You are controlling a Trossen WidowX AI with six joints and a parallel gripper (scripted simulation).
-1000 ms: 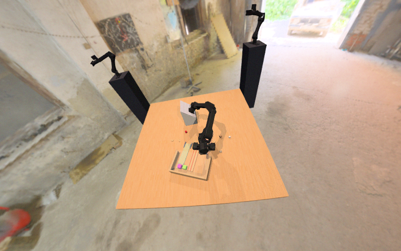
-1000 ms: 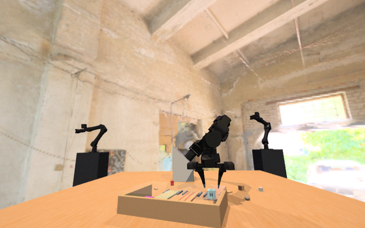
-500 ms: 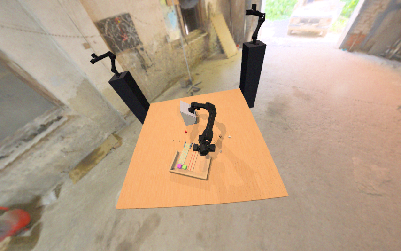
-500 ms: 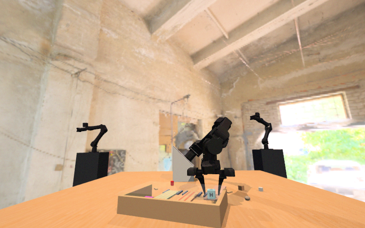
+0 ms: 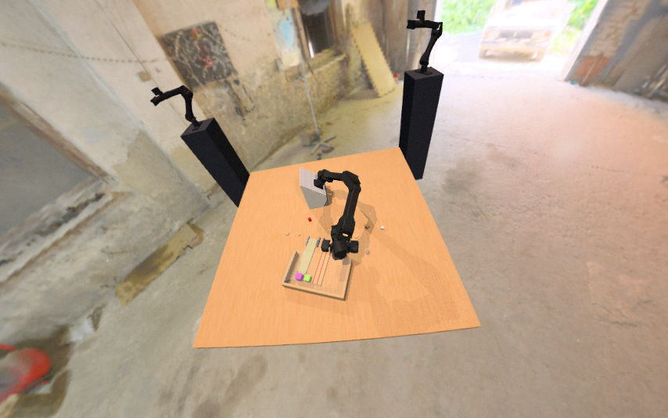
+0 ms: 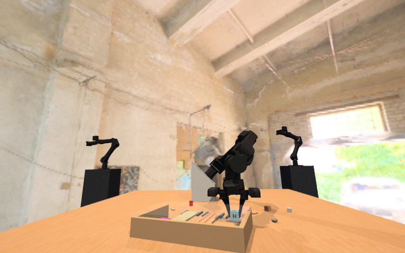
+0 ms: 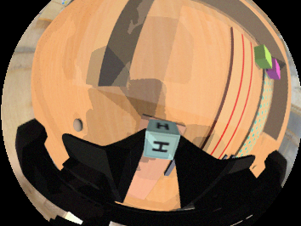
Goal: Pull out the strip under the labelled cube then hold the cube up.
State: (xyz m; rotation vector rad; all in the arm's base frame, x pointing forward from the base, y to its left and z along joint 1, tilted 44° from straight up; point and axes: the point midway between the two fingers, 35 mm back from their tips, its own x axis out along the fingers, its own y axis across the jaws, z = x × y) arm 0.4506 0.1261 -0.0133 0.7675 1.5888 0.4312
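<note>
The dark pebble is 10 mm ahead of my gripper tip, 140 mm to the left of it and 10 mm below it. The rest, counted from my gripper tip: red cylinder: 280 mm behind, 170 mm to the right; then brown block: 150 mm behind, 170 mm to the left.
</note>
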